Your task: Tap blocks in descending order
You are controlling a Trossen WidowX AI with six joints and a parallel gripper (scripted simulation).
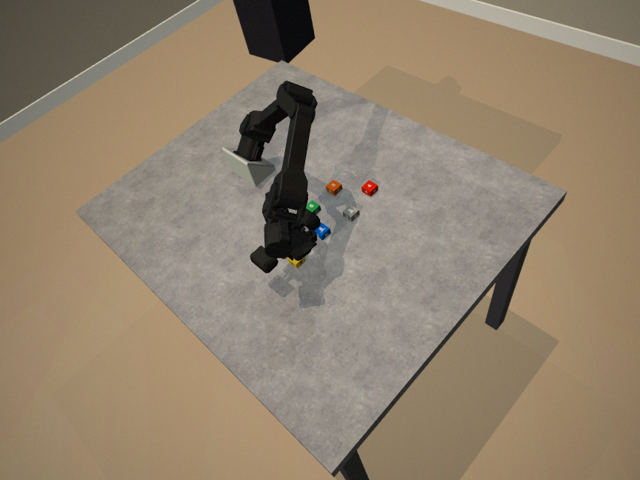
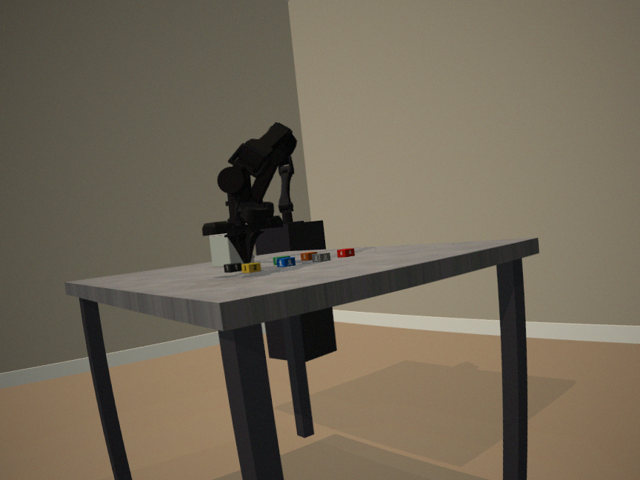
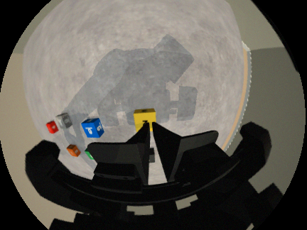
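My gripper tip is now 1 cm to the right of the yellow block and 1 cm above it. From my gripper tip the other things lie so: black block (9 cm behind, 2 cm to the left, 1 cm below); green block (17 cm to the left, 6 cm behind, 1 cm below); blue block (11 cm to the left, 1 cm below, 1 cm ahead).
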